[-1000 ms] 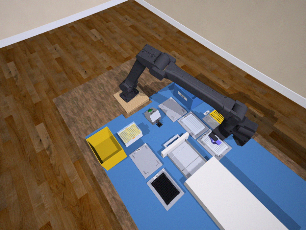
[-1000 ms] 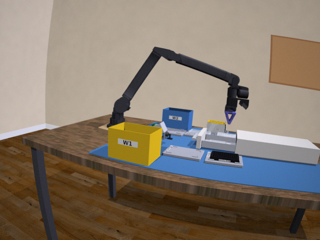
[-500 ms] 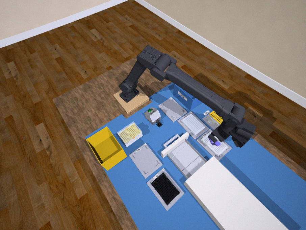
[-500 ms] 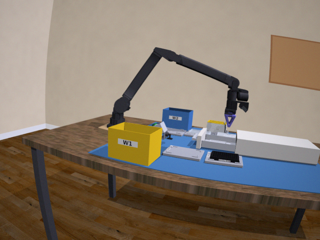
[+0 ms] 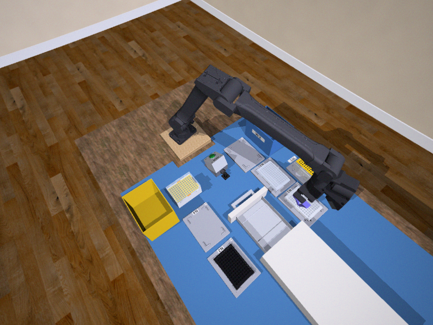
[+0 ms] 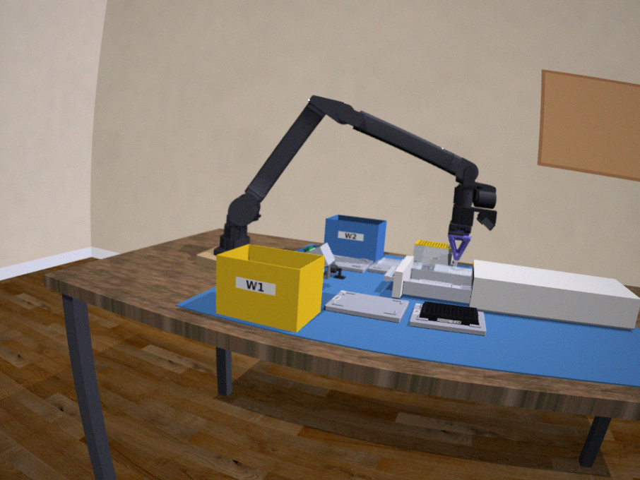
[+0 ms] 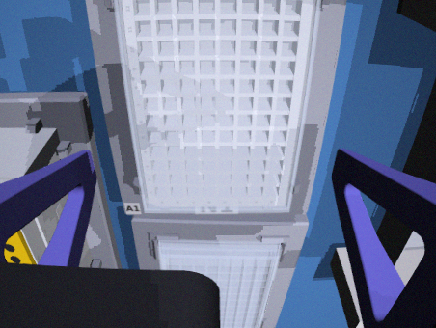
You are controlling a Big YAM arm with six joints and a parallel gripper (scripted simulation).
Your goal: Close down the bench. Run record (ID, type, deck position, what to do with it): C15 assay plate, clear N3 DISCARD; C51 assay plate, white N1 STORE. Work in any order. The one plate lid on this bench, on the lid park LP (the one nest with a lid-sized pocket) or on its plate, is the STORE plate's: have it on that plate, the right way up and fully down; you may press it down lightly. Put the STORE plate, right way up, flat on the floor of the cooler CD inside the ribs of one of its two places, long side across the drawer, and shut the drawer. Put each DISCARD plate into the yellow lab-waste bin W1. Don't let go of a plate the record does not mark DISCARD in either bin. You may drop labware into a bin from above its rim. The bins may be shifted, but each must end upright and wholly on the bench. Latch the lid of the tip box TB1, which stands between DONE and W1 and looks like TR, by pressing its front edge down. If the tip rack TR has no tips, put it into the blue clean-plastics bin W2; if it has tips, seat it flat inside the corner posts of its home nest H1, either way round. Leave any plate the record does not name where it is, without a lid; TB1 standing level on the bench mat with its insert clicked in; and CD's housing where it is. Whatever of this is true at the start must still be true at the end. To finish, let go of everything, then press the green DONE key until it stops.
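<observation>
The white plate lies 60 mm below my hand. Round my hand: tip rack TR (70 mm behind, 140 mm to the left, 20 mm below); clear plate lid (50 mm below); nest N1 (70 mm below).
</observation>
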